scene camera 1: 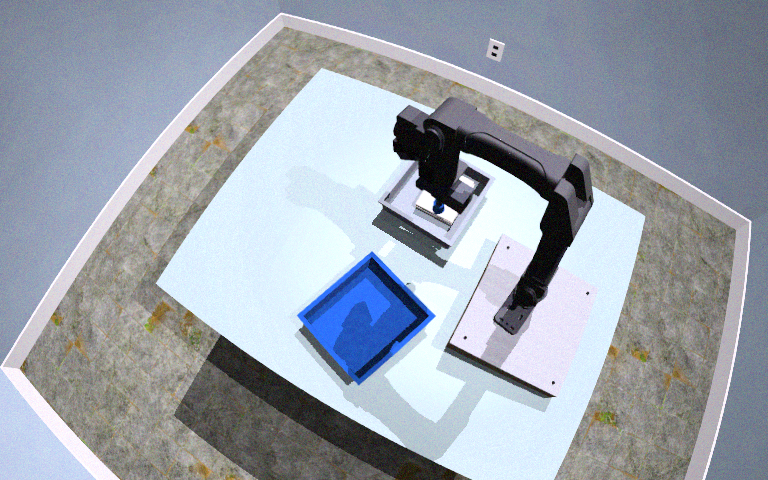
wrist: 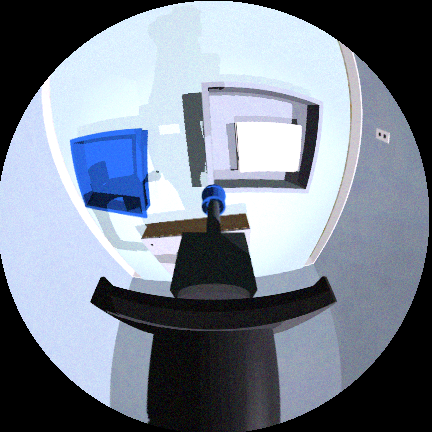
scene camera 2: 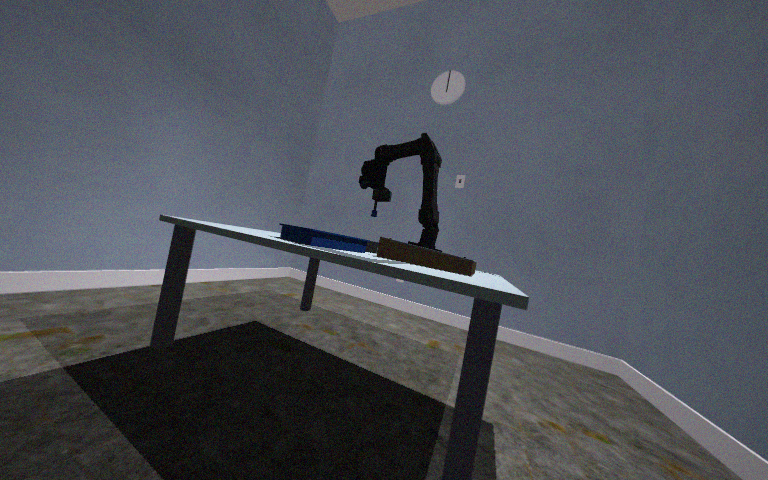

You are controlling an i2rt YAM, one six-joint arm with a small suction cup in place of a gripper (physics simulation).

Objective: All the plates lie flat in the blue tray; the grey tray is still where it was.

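Frame: origin at the arm's base, x back, y up, z left, level; metres.
Seen in the pictures: hand, tool point: (scene camera 1: 438, 208) (wrist: 213, 194) (scene camera 2: 373, 216); arm's base, link origin: (scene camera 1: 524, 296) (scene camera 2: 425, 248).
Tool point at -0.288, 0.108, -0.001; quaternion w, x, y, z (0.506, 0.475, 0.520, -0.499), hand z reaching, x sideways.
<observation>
Pixels of each thing's middle, then the offset from my tool point to it, as dx, dy, dz. Level surfaces: height alone.
- grey tray, body centre: (wrist: 265, 139) (scene camera 1: 438, 193) (scene camera 2: 371, 246) -0.061, -0.142, -0.104
- blue tray, body centre: (scene camera 1: 366, 318) (wrist: 107, 172) (scene camera 2: 324, 238) +0.011, -0.142, +0.281
- white table, surface height: dy -0.167
The grey tray (scene camera 1: 413, 223) (wrist: 222, 110) stands on the table beyond the blue tray. White rectangular plates (scene camera 1: 425, 202) (wrist: 269, 146) lie stacked flat inside the grey tray; their number is unclear. The blue tray (scene camera 1: 335, 285) (scene camera 2: 339, 244) (wrist: 120, 155) stands nearer the front table edge, with shadows on its floor and no plate visible inside. My suction cup (scene camera 1: 438, 207) (scene camera 2: 373, 213) (wrist: 214, 192), a small blue tip, is open and carries nothing. It hangs well above the table; in scene camera 1 it overlaps the plates, and the arm hides part of the grey tray.
The arm stands on a pale base board (scene camera 1: 526, 362) (scene camera 2: 424, 257) with brown sides, right of the blue tray in scene camera 1. The white table (scene camera 1: 254, 226) (scene camera 2: 226, 225) carries both trays and the board. The raised tray walls are obstacles at low height.
</observation>
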